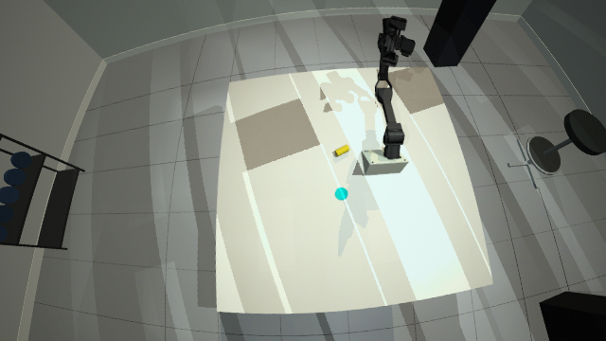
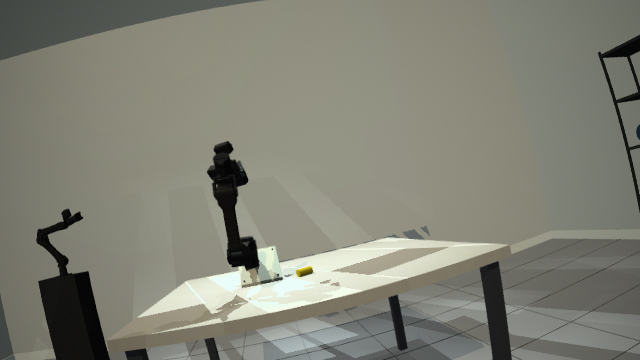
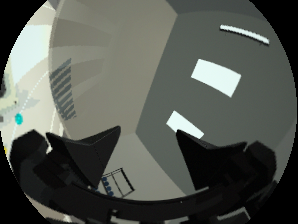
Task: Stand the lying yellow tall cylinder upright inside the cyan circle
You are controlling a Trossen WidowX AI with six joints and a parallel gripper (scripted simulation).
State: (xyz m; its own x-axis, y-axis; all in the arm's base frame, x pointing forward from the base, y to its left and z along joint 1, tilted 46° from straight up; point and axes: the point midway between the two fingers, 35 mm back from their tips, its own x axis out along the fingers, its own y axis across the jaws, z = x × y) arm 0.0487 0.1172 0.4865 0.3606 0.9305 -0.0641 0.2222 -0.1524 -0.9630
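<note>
Right now the yellow tall cylinder is 53 cm below my gripper tip, 20 cm ahead of it and 14 cm to the left of it. Also, from my gripper tip: cyan circle 54 cm below, 34 cm to the left, 24 cm ahead.
</note>
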